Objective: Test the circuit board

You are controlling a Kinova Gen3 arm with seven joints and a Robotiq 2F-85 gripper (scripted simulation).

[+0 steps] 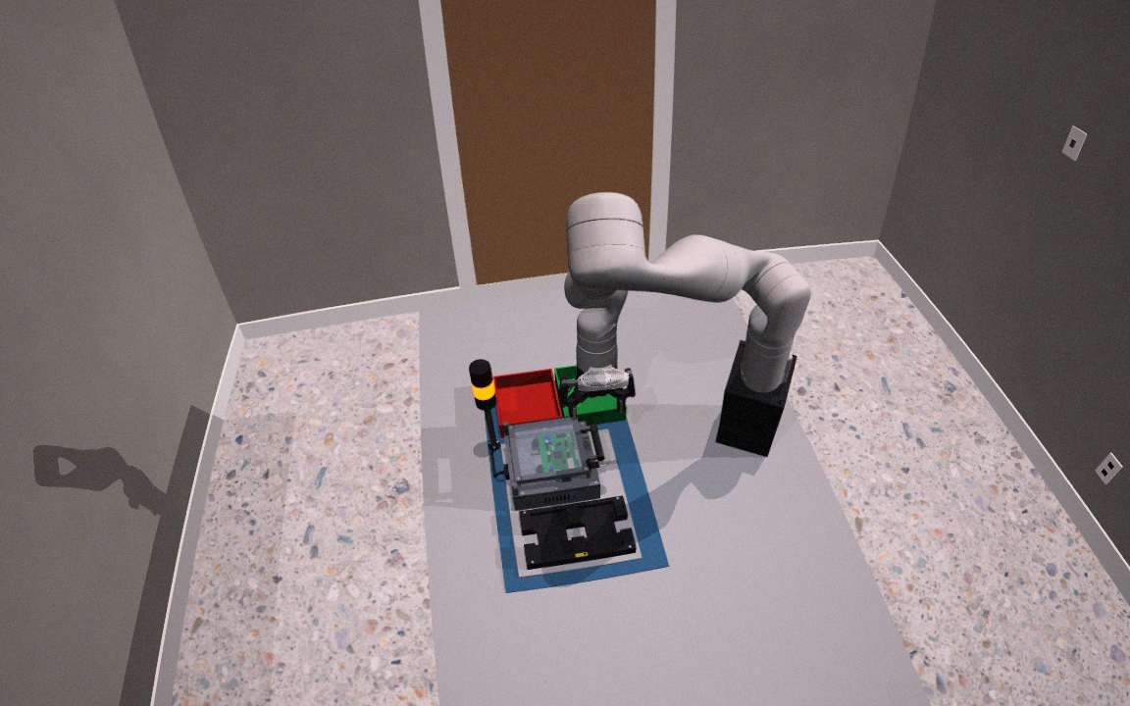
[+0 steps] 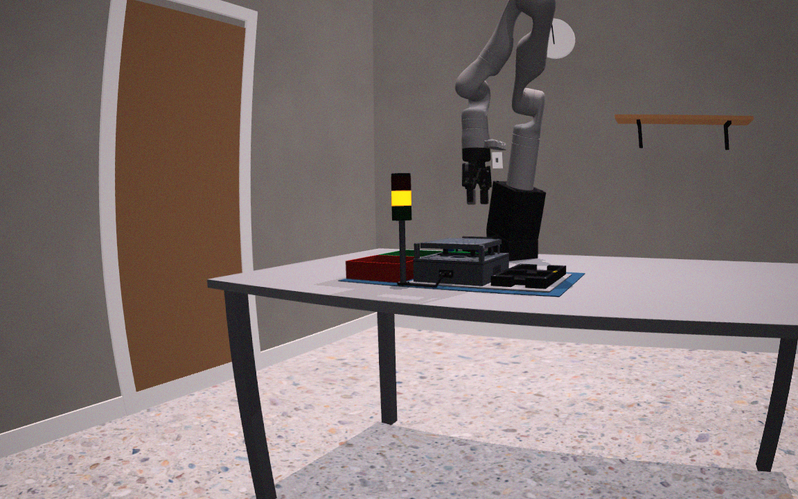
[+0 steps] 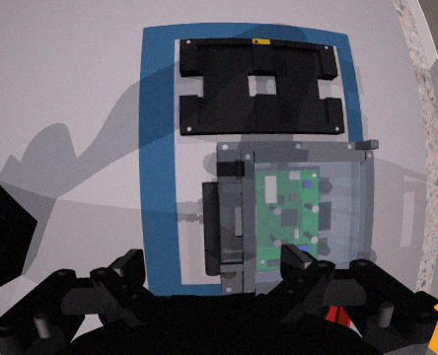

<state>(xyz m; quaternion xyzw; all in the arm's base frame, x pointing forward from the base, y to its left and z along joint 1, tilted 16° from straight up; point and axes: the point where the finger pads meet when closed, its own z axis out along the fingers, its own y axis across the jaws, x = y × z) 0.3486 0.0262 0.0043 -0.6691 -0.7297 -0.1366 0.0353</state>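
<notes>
The latch hook lies 20 mm ahead of my hand, 60 mm to the left of it and 100 mm below it. From my hand the other things lie so: green circuit board (80 mm ahead, 10 mm to the left, 120 mm below); green bin (200 mm to the right, 170 mm below); lid (90 mm ahead, 10 mm to the left, 100 mm below).
</notes>
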